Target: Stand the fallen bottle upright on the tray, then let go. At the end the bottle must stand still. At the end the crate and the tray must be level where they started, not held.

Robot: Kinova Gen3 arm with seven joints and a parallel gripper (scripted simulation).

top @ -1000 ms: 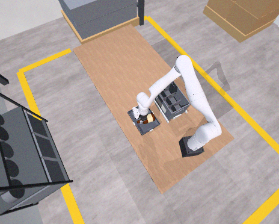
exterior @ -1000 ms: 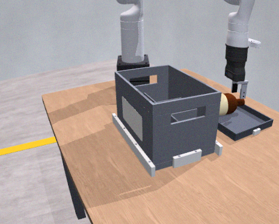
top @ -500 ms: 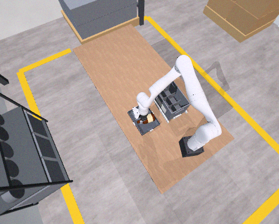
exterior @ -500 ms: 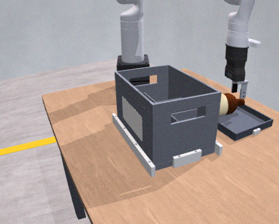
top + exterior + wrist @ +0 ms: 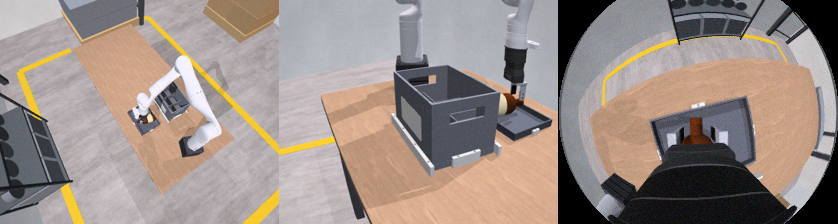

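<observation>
The brown bottle lies 10 mm behind my hand, 50 mm to the right of it and 40 mm below it. The rest, counted from my hand: dark grey tray 20 mm ahead, 50 mm to the right, 70 mm below; then dark grey crate 40 mm ahead, 320 mm to the right.
</observation>
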